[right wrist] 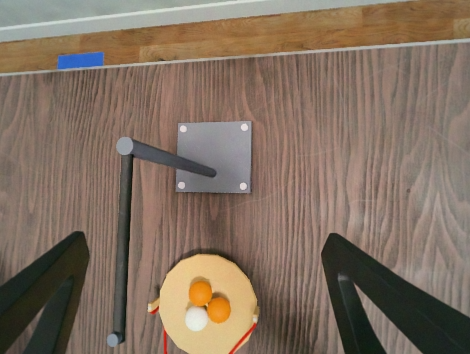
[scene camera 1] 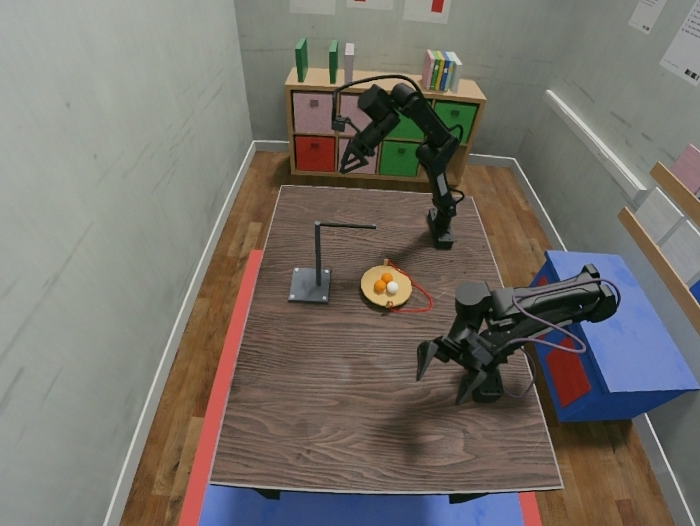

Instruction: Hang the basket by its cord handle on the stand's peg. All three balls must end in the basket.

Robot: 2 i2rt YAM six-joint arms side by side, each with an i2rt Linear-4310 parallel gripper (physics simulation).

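Places are measured from the left arm's base along level axes (x ahead, y left, z up), in millimetres.
Pixels of known places: left gripper, between the fingertips: (scene camera 1: 437, 393); right gripper, between the fingertips: (right wrist: 213, 242) (scene camera 1: 341, 168); right arm's base, origin of its link: (scene camera 1: 441, 225).
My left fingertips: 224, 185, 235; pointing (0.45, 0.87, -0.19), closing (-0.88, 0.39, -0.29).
Ahead of a thing's pixels: the offset from my left fingertips to its middle, as dx, dy, dz. "spot": to the spot under its first point. Level surfaces: height alone.
The round yellow basket {+58, -470, -254} (scene camera 1: 368, 295) (right wrist: 175, 287) sits upright on the table, holding two orange balls {+80, -460, -250} (scene camera 1: 379, 286) {+56, -494, -250} (right wrist: 219, 310) and a white ball {+38, -456, -250} (scene camera 1: 392, 287) (right wrist: 196, 318). Its red cord handle (scene camera 1: 431, 299) (right wrist: 243, 338) lies slack beside it, at its right in scene camera 1. The dark stand (scene camera 1: 305, 289) (right wrist: 215, 137) stands upright left of the basket there, with its bare horizontal peg {spot: +200, -462, +6} (scene camera 1: 348, 226) (right wrist: 123, 240) at the top. My right gripper (scene camera 1: 354, 167) (right wrist: 213, 242) is open and empty, high above the table's far end. My left gripper (scene camera 1: 438, 390) is open and empty, above the table's near right part.
The wooden table {dz -284} (scene camera 1: 316, 395) (right wrist: 350, 100) carries both arm bases along its right side in scene camera 1. A cube shelf (scene camera 1: 385, 77) with bins and books stands behind the table's far end. A blue cabinet (scene camera 1: 628, 328) stands beyond the right edge.
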